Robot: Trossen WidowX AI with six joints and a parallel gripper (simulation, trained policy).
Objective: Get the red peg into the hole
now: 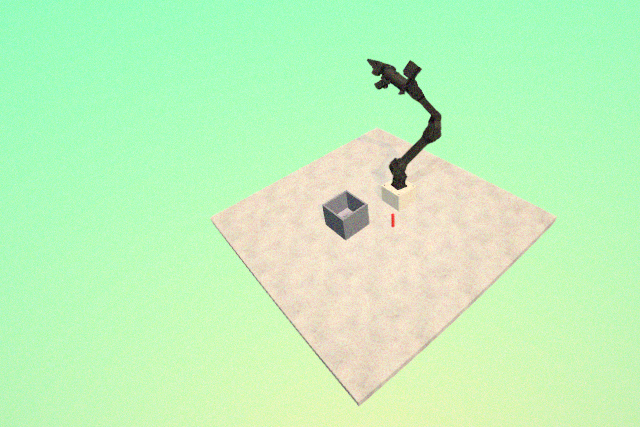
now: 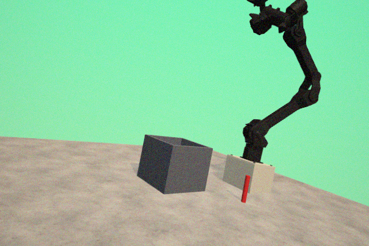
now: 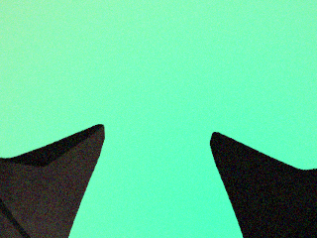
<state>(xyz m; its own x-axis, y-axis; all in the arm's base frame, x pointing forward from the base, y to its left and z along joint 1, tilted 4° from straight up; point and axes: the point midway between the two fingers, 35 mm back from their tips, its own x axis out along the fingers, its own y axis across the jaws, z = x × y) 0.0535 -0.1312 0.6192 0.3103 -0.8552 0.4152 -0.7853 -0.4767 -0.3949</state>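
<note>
The red peg is 13 cm ahead of my gripper tip, 31 cm to the left of it and 69 cm below it.
</note>
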